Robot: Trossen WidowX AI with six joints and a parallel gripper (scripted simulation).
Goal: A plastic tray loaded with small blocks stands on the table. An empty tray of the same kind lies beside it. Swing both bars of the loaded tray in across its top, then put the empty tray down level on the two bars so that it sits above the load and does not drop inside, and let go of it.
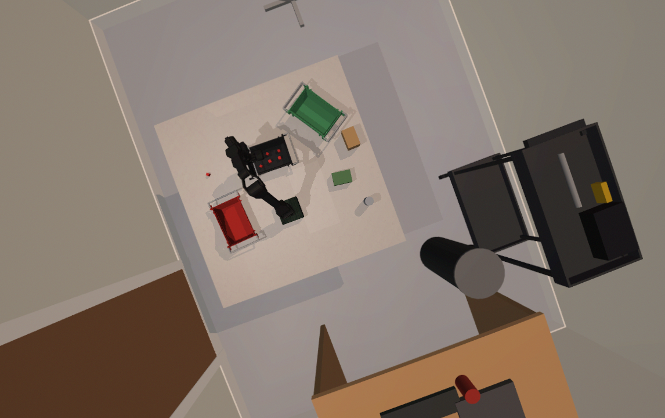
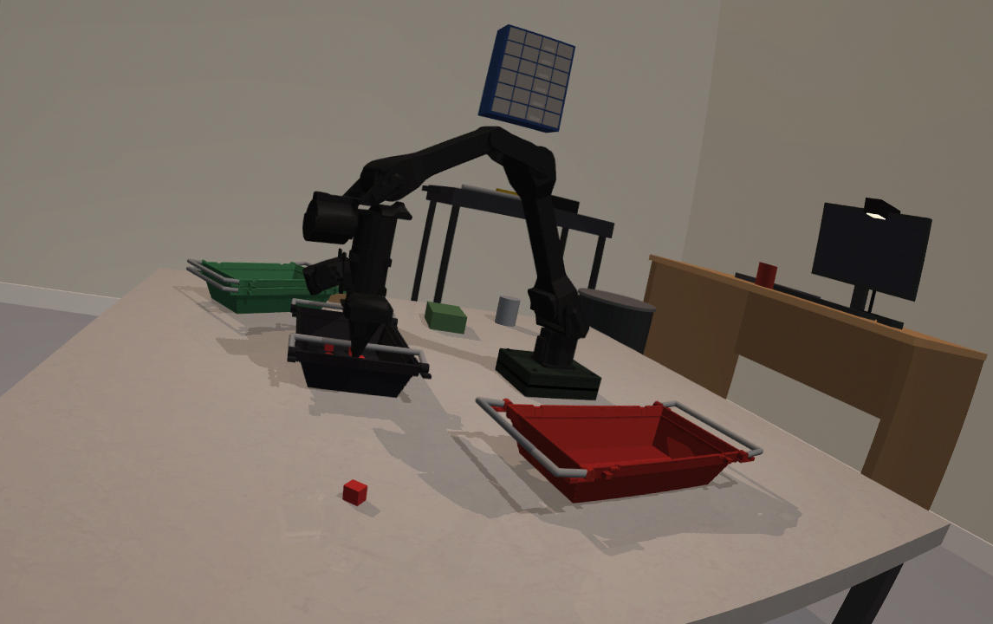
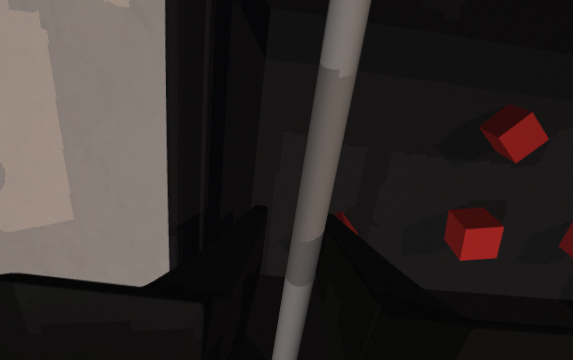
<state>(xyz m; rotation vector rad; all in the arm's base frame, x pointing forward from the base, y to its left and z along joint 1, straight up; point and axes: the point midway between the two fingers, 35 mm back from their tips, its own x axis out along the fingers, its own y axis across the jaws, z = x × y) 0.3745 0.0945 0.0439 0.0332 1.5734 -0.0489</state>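
The red tray lies 31 cm behind my gripper tip, 25 cm to the left of it and 1 cm below it. From my gripper tip the other things lie so: tan box (63 cm to the right, 8 cm behind, 2 cm below); then green box (49 cm to the right, 29 cm behind, 3 cm below); then grey cylinder (59 cm to the right, 50 cm behind, 2 cm below).
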